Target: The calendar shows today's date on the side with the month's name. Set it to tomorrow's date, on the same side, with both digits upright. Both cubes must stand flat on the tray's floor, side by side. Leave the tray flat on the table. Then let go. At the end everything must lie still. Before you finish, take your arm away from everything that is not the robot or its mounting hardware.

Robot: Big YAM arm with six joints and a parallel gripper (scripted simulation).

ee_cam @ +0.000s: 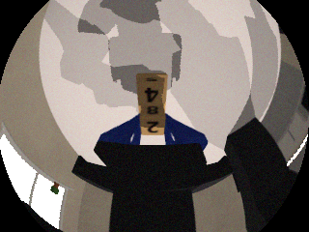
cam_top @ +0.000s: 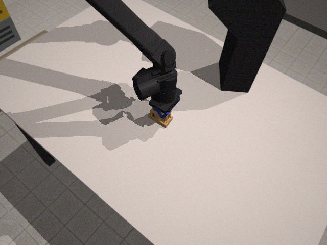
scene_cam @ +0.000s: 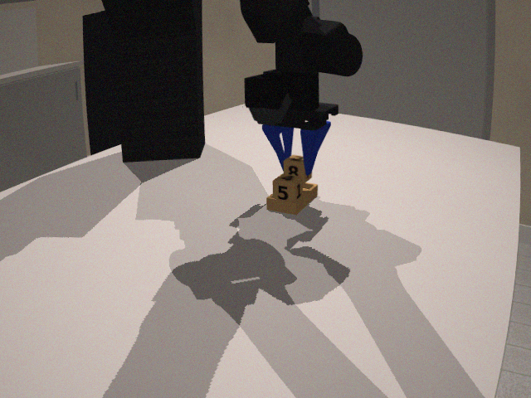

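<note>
Now: hand 40 mm above the wooden tray and 20 mm to the left of it. Round my hand: wooden digit cube (right at my hand).
</note>
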